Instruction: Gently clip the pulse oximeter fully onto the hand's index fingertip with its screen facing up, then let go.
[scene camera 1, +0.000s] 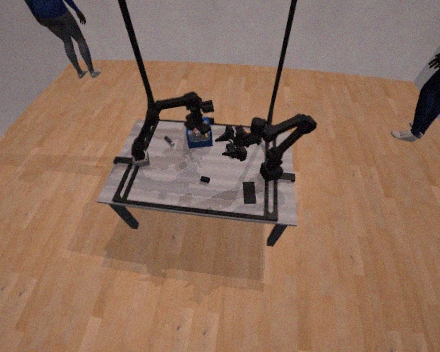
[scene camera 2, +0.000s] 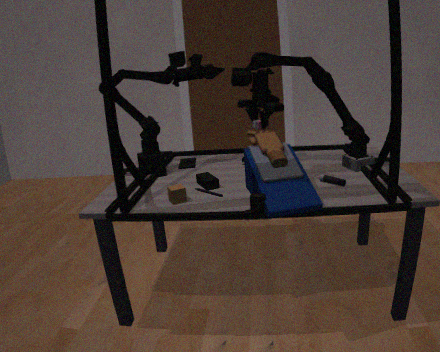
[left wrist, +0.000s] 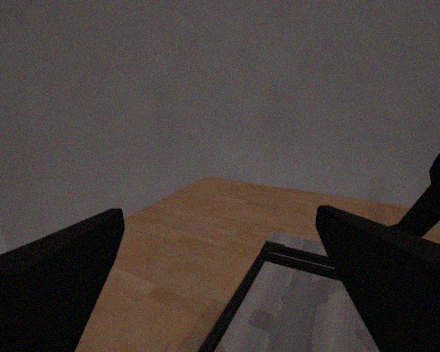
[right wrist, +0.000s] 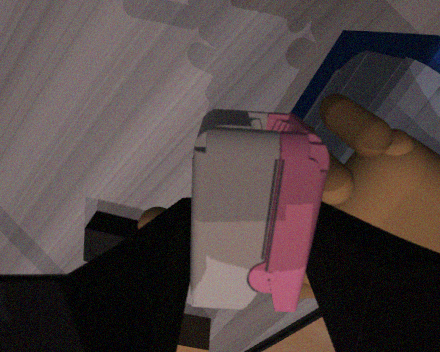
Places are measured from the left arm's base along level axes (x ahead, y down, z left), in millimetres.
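Where they show: left gripper, between the fingertips: (scene camera 1: 218, 147) (scene camera 2: 220, 69) (left wrist: 221, 217); right gripper, between the fingertips: (scene camera 1: 200, 132) (scene camera 2: 259, 128) (right wrist: 242, 207); left arm's base, origin of its link: (scene camera 1: 272, 166) (scene camera 2: 150, 153); right arm's base, origin of its link: (scene camera 1: 139, 156) (scene camera 2: 358, 155).
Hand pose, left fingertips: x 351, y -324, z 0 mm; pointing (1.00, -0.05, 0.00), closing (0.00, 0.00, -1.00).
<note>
Each offset is from my left fingertips to the centre of the thing. "*": to the spot under its first point.
The grey-and-pink pulse oximeter @[dx +1, dy +206, dz -338 mm] (scene camera 2: 256, 124) (right wrist: 235, 190) is between the fingers of my right gripper (scene camera 2: 258, 123) (right wrist: 242, 207), which is shut on it. It is seen side-on in the right wrist view; its screen does not show. The tan hand (scene camera 2: 270, 144) (right wrist: 400, 195) rests on a grey pad on the blue sloped stand (scene camera 2: 300, 196) (right wrist: 350, 42). The oximeter is close by the hand's fingers; a fingertip (right wrist: 151, 215) pokes out from behind my gripper finger, and which finger it is I cannot tell. My left gripper (scene camera 1: 221, 146) (scene camera 2: 221, 71) (left wrist: 221, 217) is open and empty, high above the table.
In scene camera 2, a black box @[dx -203, dy +401, dz -272 mm] (scene camera 2: 207, 180), a thin dark pen @[dx -234, dy +414, dz -351 mm] (scene camera 2: 209, 192) and a tan block @[dx -349, dy +394, dz -366 mm] (scene camera 2: 177, 194) lie left of the stand. A dark cylinder @[dx +184, dy +406, dz -529 mm] (scene camera 2: 333, 180) (scene camera 1: 169, 141) lies on its other side. A dark flat rectangle @[* dx -169, dy +411, dz +70 mm] (scene camera 1: 249, 192) (scene camera 2: 187, 163) is near the left arm's base.
</note>
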